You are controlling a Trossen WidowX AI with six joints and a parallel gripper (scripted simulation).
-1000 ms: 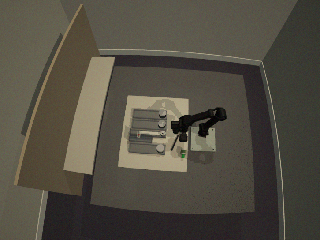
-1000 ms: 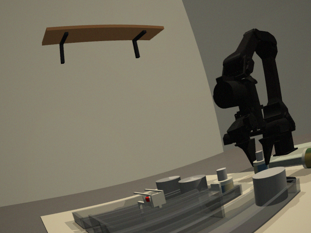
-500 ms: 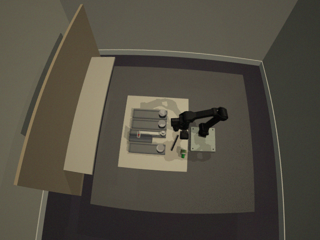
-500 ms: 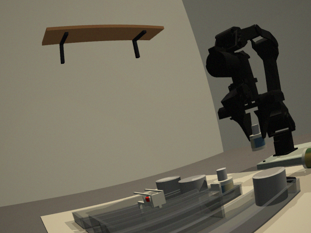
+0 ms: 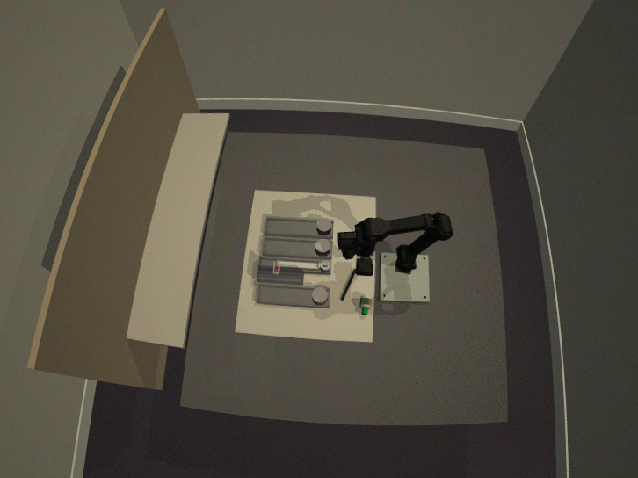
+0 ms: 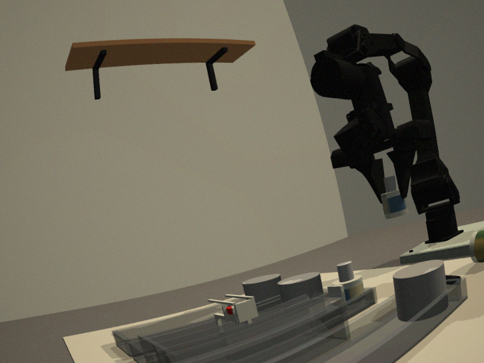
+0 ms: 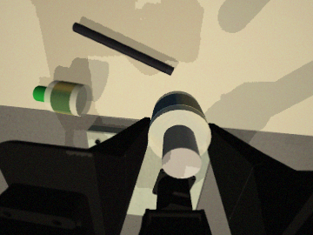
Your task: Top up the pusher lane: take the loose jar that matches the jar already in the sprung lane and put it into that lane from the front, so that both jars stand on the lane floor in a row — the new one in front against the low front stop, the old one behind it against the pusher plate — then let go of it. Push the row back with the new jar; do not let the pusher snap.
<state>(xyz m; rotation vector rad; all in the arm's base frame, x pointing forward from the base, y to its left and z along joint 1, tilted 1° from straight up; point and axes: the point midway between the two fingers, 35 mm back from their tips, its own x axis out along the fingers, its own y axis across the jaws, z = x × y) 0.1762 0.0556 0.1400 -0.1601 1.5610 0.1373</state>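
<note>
My gripper tip is now 120 mm above the black rod, 80 mm to the right of it and 30 mm short of it. Also, from my gripper tip: sprung lane: 280 mm ahead, 100 mm below, 90 mm to the left; pale pusher part: 240 mm ahead, 80 mm to the left, 70 mm below.
</note>
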